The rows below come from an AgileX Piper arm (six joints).
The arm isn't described. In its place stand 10 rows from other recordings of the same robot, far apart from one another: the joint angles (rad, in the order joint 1, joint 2, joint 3, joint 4, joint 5, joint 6), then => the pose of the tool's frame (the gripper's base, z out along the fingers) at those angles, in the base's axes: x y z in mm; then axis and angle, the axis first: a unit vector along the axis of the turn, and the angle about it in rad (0 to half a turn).
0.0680 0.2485 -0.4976 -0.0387 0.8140 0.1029 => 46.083, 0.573, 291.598, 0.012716, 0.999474, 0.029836, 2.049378
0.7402 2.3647 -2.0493 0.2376 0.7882 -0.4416 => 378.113, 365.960, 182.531, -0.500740, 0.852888, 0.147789, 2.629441
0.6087 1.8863 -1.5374 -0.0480 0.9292 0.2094 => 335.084, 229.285, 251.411, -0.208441, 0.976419, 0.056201, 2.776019
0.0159 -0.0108 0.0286 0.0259 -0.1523 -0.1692 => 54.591, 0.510, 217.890, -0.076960, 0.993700, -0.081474, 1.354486
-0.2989 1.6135 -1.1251 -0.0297 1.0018 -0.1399 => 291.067, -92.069, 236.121, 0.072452, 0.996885, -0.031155, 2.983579
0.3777 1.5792 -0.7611 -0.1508 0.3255 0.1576 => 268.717, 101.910, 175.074, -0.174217, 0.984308, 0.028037, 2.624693
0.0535 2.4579 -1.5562 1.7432 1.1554 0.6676 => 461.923, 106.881, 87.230, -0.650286, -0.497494, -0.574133, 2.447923
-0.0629 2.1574 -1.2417 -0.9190 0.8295 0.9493 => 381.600, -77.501, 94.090, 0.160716, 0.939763, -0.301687, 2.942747
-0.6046 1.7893 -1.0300 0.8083 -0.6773 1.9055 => 296.465, -254.955, 238.067, 0.847648, -0.195495, 0.493229, 2.111841
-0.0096 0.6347 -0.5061 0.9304 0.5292 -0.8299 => 124.635, 35.643, 302.453, -0.120374, 0.970070, 0.210890, 1.981605
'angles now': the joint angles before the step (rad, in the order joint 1, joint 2, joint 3, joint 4, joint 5, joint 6). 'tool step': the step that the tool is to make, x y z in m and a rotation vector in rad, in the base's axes. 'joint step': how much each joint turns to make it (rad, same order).
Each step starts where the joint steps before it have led.
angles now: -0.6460 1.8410 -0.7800 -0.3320 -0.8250 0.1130
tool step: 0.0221 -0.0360 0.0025 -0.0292 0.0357 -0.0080
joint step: -0.0450 0.0879 -0.1791 -0.0810 0.0992 0.0340
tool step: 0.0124 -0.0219 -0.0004 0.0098 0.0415 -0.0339
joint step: -0.0170 0.0531 -0.1128 -0.0209 0.0997 0.0269
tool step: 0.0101 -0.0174 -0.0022 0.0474 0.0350 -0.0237
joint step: -0.0139 0.0478 -0.0990 -0.0620 0.0962 0.0930
